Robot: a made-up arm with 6 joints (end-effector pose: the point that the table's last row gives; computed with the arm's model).
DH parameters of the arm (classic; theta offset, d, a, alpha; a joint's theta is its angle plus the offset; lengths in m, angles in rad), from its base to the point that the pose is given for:
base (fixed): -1.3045 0 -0.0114 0
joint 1: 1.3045 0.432 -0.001 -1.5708
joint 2: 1.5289 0 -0.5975 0
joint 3: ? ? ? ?
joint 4: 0 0.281 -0.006 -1.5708
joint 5: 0 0.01 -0.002 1.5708
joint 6: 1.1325 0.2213 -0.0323 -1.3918
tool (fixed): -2.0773 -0.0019 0 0
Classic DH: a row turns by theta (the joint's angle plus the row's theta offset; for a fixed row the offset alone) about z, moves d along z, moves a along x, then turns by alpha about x.
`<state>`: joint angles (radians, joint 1 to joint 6).
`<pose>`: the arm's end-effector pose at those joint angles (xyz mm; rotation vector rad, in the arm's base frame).
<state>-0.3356 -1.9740 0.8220 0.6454 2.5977 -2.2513</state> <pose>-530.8 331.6 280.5 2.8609 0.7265 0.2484</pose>
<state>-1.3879 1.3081 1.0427 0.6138 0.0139 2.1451</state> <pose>216.2 -884.3 253.1 -2.7084 0.6270 1.3844</pose>
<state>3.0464 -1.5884 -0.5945 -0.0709 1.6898 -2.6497</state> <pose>920.0 -128.2 420.0 0.1937 -0.8836 -0.4641</pose>
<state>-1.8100 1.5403 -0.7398 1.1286 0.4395 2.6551</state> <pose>-94.9 -936.8 793.7 2.2671 -1.0368 0.4646</pose>
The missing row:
joint 3: -1.5289 0.024 -0.005 1.5708
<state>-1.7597 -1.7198 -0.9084 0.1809 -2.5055 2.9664</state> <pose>125.1 500.2 143.0 1.6937 -1.5261 -0.5532</pose>
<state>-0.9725 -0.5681 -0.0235 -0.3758 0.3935 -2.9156</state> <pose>-280.7 477.2 1371.5 1.0812 -0.8356 1.1119</pose>
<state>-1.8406 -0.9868 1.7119 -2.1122 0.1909 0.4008</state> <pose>59.6 215.5 1141.0 1.7018 -0.9679 1.6633</pose>
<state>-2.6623 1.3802 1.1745 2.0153 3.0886 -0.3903</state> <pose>-526.5 -325.3 521.7 0.6393 -0.5967 0.1049</pose>
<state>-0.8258 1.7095 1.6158 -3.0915 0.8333 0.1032</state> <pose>477.0 -454.0 -84.5 -2.6911 0.2466 1.0815</pose>
